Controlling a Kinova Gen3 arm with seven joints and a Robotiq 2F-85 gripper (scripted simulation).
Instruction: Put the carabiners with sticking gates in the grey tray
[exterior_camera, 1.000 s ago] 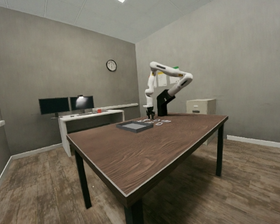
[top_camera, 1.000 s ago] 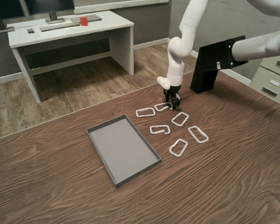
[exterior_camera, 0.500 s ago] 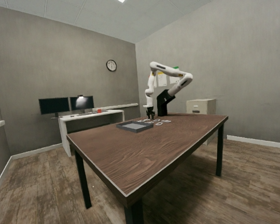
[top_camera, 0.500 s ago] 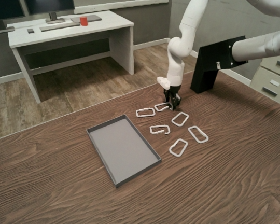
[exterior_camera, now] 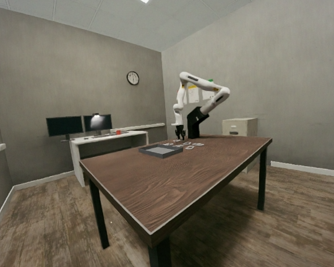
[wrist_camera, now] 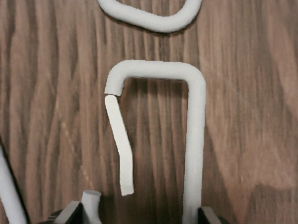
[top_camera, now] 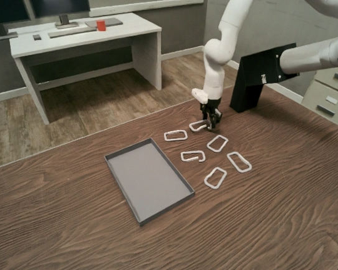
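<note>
Right now my hand is 36 cm short of the grey tray, 9 cm to the right of it and 3 cm above it.
</note>
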